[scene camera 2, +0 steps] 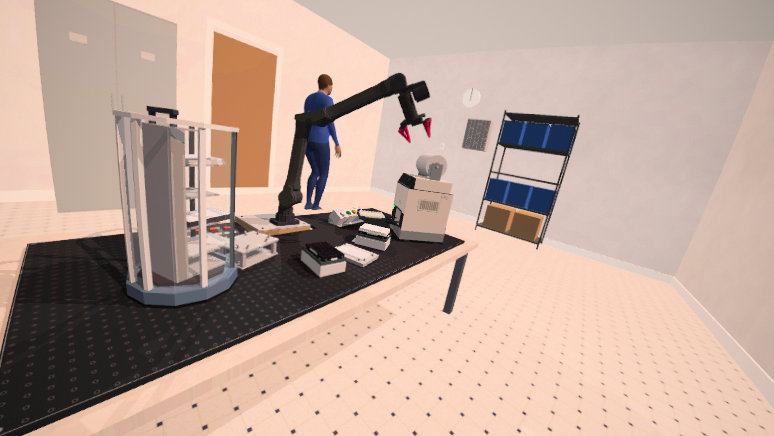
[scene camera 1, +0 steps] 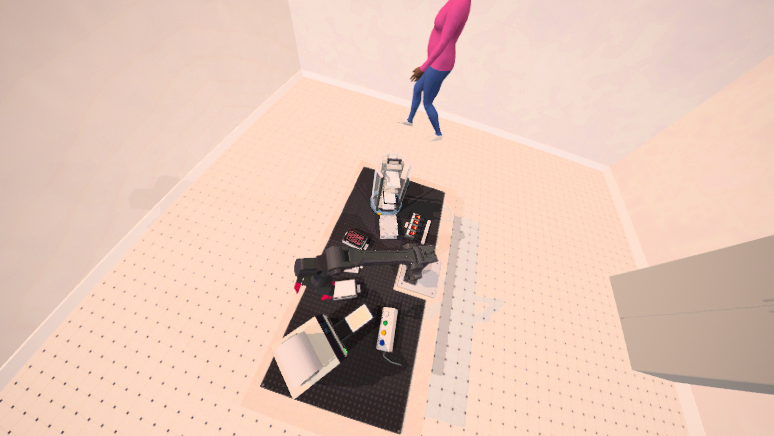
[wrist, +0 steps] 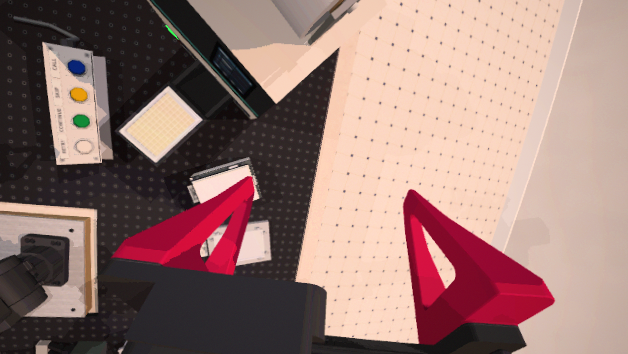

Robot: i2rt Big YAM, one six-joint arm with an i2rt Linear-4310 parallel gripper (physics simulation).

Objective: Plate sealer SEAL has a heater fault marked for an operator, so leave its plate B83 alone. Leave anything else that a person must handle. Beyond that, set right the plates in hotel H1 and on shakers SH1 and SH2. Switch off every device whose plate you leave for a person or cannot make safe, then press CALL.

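Places are measured from the arm's base along level axes (x right, y ahead, z up), in centimetres.
Where they show: gripper, fingertip midpoint: (scene camera 2: 419, 140) (scene camera 1: 309, 295) (wrist: 328, 190); arm's base, link origin: (scene camera 2: 284, 222) (scene camera 1: 411, 274) (wrist: 47, 258).
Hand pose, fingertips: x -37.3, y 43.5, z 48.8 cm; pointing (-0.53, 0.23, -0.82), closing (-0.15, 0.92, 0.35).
Observation:
Things, the pixels of their centre, and the offset from my fingertips. "spot": a spot on its surface instead.
- beige plate sealer, body centre: (wrist: 265, 11) (scene camera 2: 422, 196) (scene camera 1: 310, 352) dy -5.0, dx -20.1, dz -27.6 cm
- pale yellow plate, body centre: (wrist: 161, 125) (scene camera 2: 371, 214) (scene camera 1: 359, 317) dy -20.4, dx +1.2, dz -40.6 cm
- button box, body centre: (wrist: 74, 107) (scene camera 2: 348, 215) (scene camera 1: 387, 328) dy -38.1, dx +1.4, dz -46.2 cm
- blue CALL button, body centre: (wrist: 76, 67) dy -37.0, dx -6.3, dz -44.0 cm
- low device, body centre: (wrist: 227, 190) (scene camera 2: 374, 229) (scene camera 1: 344, 288) dy -6.1, dx +13.3, dz -42.9 cm
- low white nest, surface spot: (wrist: 252, 245) (scene camera 2: 361, 253) spot: dy +2.8, dx +29.3, dz -48.0 cm
- orange-lit switch strip, surface spot: (scene camera 1: 414, 226) spot: dy -35.9, dx +71.1, dz -45.0 cm
My gripper (scene camera 1: 311, 292) (scene camera 2: 419, 138) (wrist: 328, 190) is open and empty, high above the table's edge. The beige plate sealer (scene camera 1: 308, 357) (scene camera 2: 425, 208) shows a green light; a pale yellow plate (scene camera 1: 358, 319) (wrist: 161, 124) lies on its tray. The button box (scene camera 1: 387, 327) (scene camera 2: 344, 216) (wrist: 72, 107) has a blue CALL button (wrist: 76, 67). One low device (scene camera 1: 345, 289) (scene camera 2: 372, 238) (wrist: 225, 185) carries a white plate; another (scene camera 1: 355, 238) (scene camera 2: 323, 258) carries a dark, red-marked one. Their labels are unreadable. The tall hotel-like tower (scene camera 1: 392, 178) (scene camera 2: 157, 200) holds plates on several levels.
A low white nest (scene camera 2: 357, 254) (wrist: 252, 245) lies between the two devices. A white stand (scene camera 1: 388, 226) (scene camera 2: 254, 250) and an orange-lit switch strip (scene camera 1: 414, 225) are near the tower. A person in pink (scene camera 1: 446, 43) and one in blue (scene camera 2: 322, 116) stand away from the table.

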